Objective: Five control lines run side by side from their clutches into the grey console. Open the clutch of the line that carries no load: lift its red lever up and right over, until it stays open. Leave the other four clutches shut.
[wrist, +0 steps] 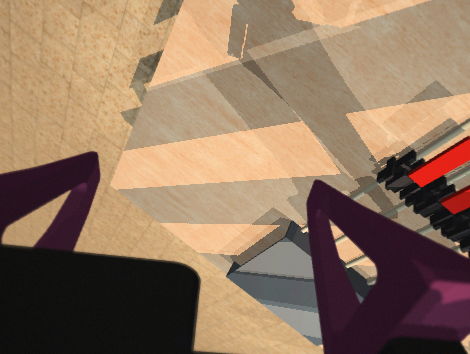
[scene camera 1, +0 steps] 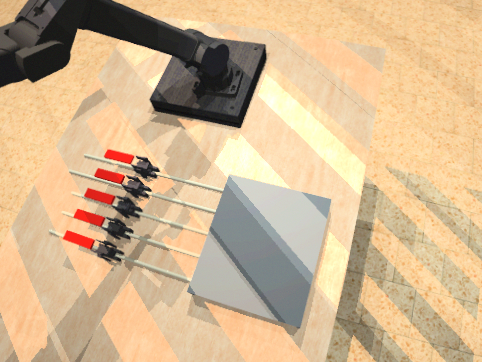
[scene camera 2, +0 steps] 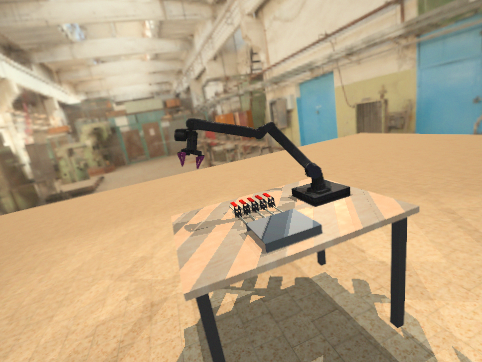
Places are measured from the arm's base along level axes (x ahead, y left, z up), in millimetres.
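Pixels of known places: gripper, between the fingertips: (wrist: 207, 177) (scene camera 2: 190, 167); arm's base, origin of its link: (scene camera 1: 218, 82) (scene camera 2: 318, 190).
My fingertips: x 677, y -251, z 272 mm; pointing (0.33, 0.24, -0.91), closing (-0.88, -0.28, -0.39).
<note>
Ahead of a thing's pixels: the offset from my fingertips to its middle. Level surfaces: height alone.
Five pale lines run side by side into the grey console {dx -281, dy +452, dz -304 mm} (scene camera 1: 260, 250) (scene camera 2: 285, 228) (wrist: 272, 255). Each passes through a black clutch with a red lever lying flat, pointing away from the console. In scene camera 1 the levers, from the arm's base outward, are the first {dx -419, dy +81, dz -298 mm} (scene camera 1: 119, 156), second {dx -364, dy +76, dz -298 mm} (scene camera 1: 109, 176), third {dx -310, dy +72, dz -298 mm} (scene camera 1: 99, 195), fourth {dx -255, dy +68, dz -298 mm} (scene camera 1: 89, 217) and fifth {dx -200, dy +64, dz -298 mm} (scene camera 1: 78, 239). All five clutches look shut. I cannot tell which line carries no load. My gripper (scene camera 2: 190, 167) (wrist: 207, 177) is open and empty, high above the table beyond the clutches. Some levers are cut off in the wrist view.
The arm's black base (scene camera 1: 175, 95) (scene camera 2: 320, 196) stands on the table {dz -326 mm} (scene camera 1: 345, 75) (scene camera 2: 395, 212), beside the row of clutches and the console. The arm reaches out high above the table. The table's edge shows below the gripper in the wrist view.
</note>
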